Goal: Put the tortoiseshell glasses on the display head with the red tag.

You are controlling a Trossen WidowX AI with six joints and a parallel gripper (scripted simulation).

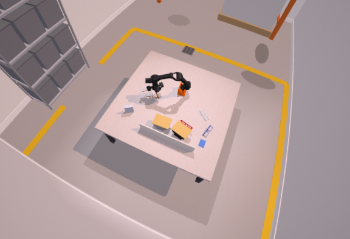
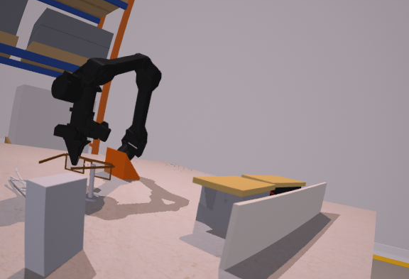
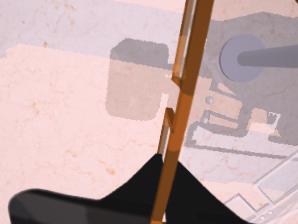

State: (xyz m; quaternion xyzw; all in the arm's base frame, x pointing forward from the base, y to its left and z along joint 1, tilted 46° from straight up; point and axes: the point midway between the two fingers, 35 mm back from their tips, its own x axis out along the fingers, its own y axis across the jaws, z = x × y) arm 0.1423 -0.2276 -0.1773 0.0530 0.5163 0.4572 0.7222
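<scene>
My gripper tip is 90 mm short of the grey stand and 40 mm above it. Also, from my gripper tip: white panel (500 mm ahead, 280 mm to the left, 10 mm below); then grey block (300 mm ahead, 200 mm to the right, 10 mm below); then display head (340 mm ahead, 190 mm to the left).
</scene>
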